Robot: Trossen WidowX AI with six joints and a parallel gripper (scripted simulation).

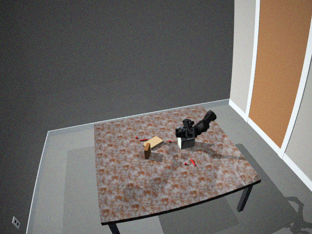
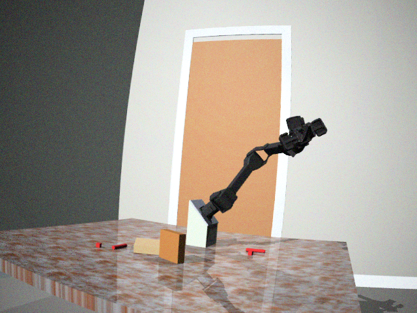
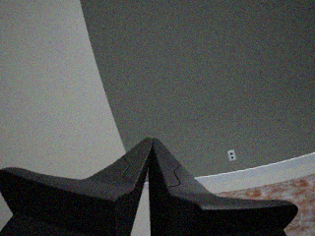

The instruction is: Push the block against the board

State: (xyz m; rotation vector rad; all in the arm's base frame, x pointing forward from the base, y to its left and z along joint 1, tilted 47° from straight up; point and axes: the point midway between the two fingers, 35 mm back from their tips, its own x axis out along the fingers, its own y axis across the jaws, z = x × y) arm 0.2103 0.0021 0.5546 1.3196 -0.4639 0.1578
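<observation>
Right now the brown square block is 450 mm below my gripper tip, 430 mm to the right of it and 80 mm ahead of it. Round my gripper tip: tan board (560 mm to the right, 490 mm below, 20 mm behind).
</observation>
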